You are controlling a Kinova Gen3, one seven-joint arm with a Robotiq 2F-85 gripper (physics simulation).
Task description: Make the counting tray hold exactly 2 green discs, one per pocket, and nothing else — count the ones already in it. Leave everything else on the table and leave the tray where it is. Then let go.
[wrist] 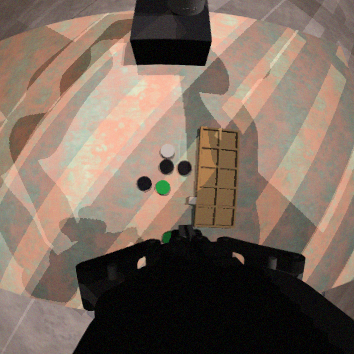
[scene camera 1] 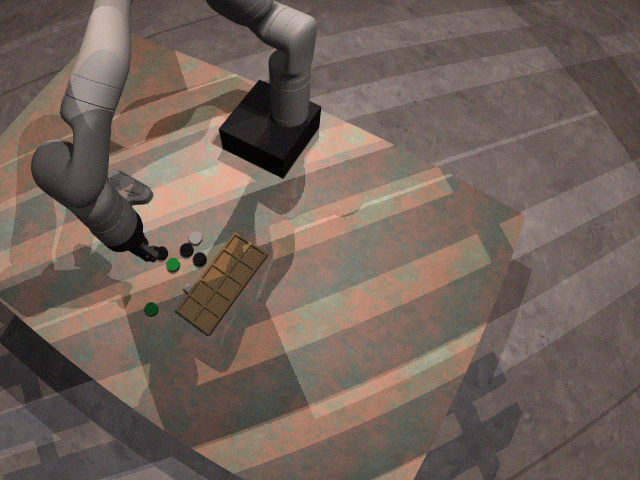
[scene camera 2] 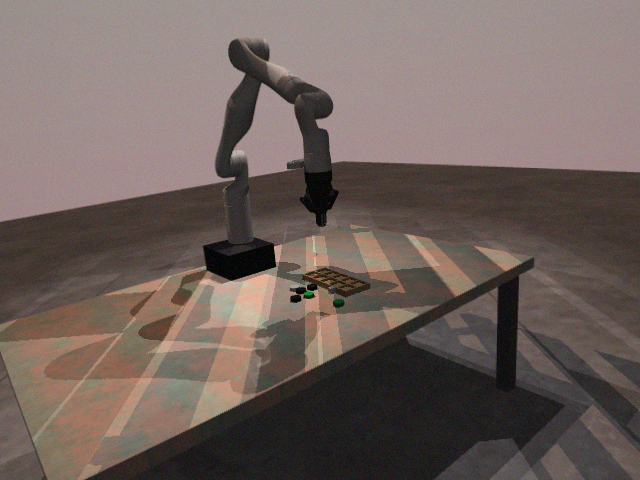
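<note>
The brown counting tray (scene camera 1: 222, 283) (scene camera 2: 335, 281) (wrist: 216, 177) lies flat on the table, and all its pockets are empty. Two green discs lie on the table beside it. One green disc (scene camera 1: 172, 265) (scene camera 2: 309, 294) (wrist: 163, 187) sits among the other discs. The second green disc (scene camera 1: 150, 309) (scene camera 2: 338, 302) (wrist: 167, 237) lies apart near the tray's end, half hidden by my fingers in the wrist view. My gripper (scene camera 1: 152, 253) (scene camera 2: 321, 222) (wrist: 184, 233) is shut and empty. It hangs high above the table over the discs.
Three black discs (scene camera 1: 186, 250) (scene camera 1: 200, 259) (wrist: 144, 183) and a white disc (scene camera 1: 195, 237) (wrist: 167, 151) lie next to the tray. A small white cube (scene camera 1: 186, 289) (wrist: 192, 200) sits against the tray's side. The black robot base (scene camera 1: 269, 134) (scene camera 2: 238, 258) (wrist: 171, 38) stands behind.
</note>
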